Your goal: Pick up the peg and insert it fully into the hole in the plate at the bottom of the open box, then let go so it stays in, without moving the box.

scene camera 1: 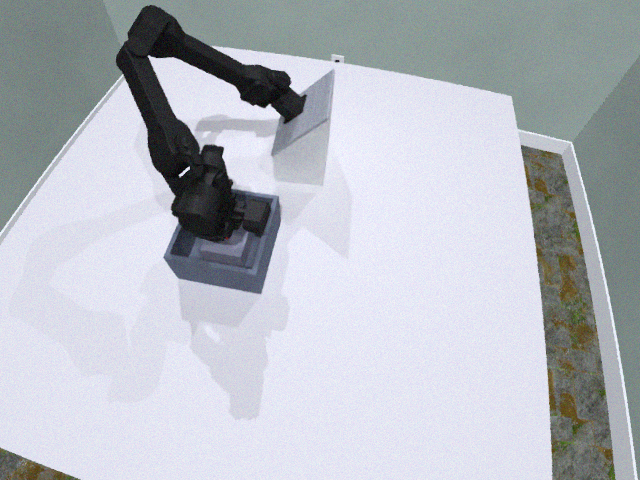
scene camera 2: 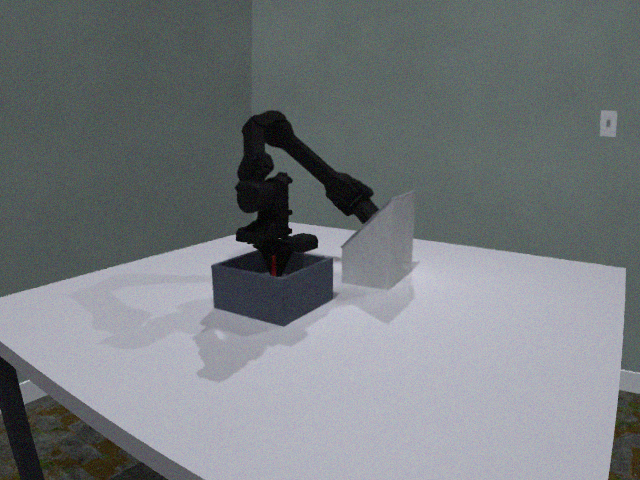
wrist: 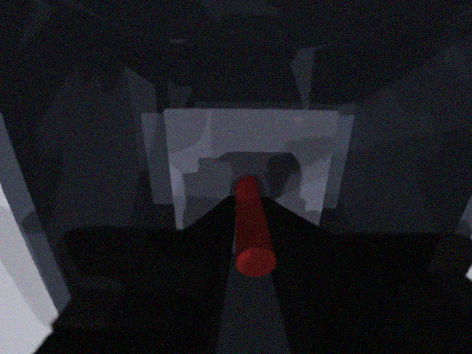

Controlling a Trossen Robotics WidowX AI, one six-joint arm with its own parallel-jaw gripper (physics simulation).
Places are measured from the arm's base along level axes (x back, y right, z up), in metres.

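Pixels of known places: gripper, fingertip midpoint: [wrist: 246, 204]; arm's base at its link origin: [scene camera 1: 295, 109] [scene camera 2: 375, 222].
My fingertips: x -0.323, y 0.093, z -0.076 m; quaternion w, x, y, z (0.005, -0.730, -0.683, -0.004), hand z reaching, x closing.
Note:
Ahead of a thing's pixels: the offset from my fingertips to its top centre. Level surfaces: height alone.
The red peg {dy +0.000, dx -0.004, dz +0.047 m} [scene camera 2: 273, 265] [wrist: 252, 225] is held roughly upright between the fingertips. My gripper [wrist: 246, 204] is shut on it and reaches down into the open blue-grey box {dy +0.002, dx -0.006, dz +0.035 m} [scene camera 1: 219, 279] [scene camera 2: 248, 294]. The pale plate {dy +0.002, dx -0.006, dz -0.002 m} [scene camera 1: 222, 252] [wrist: 255, 130] lies at the bottom of the box, under the gripper. In the wrist view the peg's far end meets the plate at a darker round patch that looks like the hole's rim. How deep the peg's end is, if it is in the hole, cannot be told. In scene camera 1 the arm hides most of the peg.
A grey wedge-shaped stand [scene camera 1: 305, 149] [scene camera 2: 379, 253] carries the arm's base behind and to the right of the box. The box's walls rise around the fingers on all sides. The white table {dz -0.063 m} [scene camera 1: 413, 310] [scene camera 2: 413, 372] bears the box and the stand.

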